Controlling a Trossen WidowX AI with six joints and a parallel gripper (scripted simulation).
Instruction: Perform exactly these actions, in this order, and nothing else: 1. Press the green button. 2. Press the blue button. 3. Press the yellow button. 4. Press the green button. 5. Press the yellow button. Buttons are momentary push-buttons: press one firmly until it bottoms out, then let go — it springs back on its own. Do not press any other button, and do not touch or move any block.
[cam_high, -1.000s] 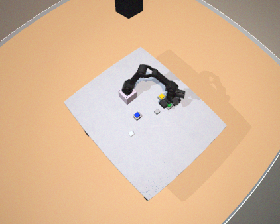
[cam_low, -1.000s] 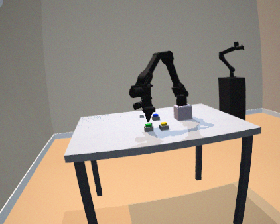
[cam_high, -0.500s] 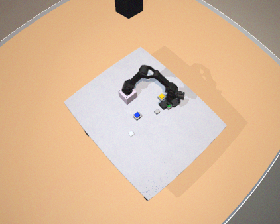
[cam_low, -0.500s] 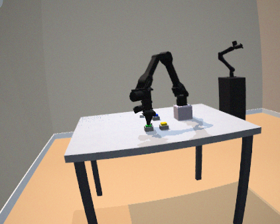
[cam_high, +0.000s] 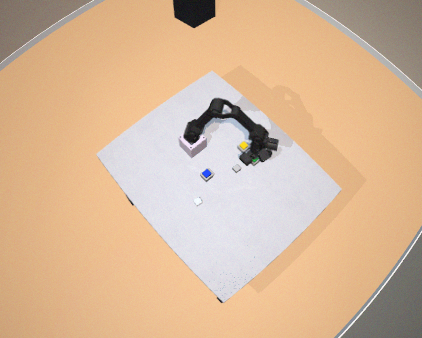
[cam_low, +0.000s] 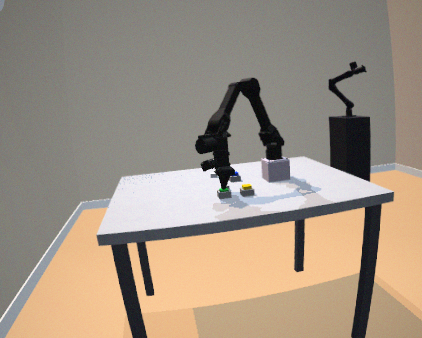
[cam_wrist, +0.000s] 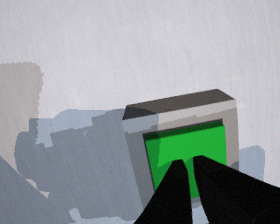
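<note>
Right now the green button is 1 cm below my gripper tip. The rest, counted from my gripper tip: small grey block: 3 cm behind, 10 cm to the right, 2 cm below; then blue button: 11 cm behind, 24 cm to the right; then yellow button: 9 cm behind, 1 cm to the left.
</note>
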